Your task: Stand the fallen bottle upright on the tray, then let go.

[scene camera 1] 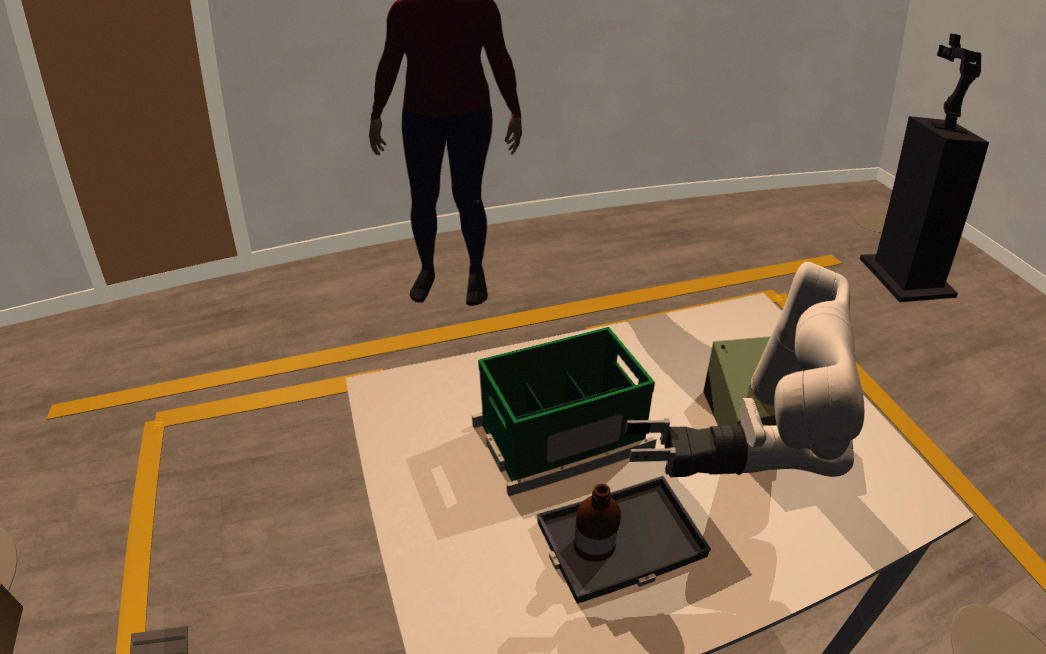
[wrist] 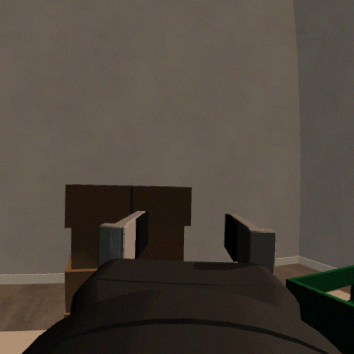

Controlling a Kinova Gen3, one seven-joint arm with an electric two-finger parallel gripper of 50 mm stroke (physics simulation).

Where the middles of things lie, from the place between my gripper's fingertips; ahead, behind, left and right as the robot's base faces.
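Relative to the brown bottle (scene camera 1: 598,517), my gripper is 18 cm above and 3 cm short of it.
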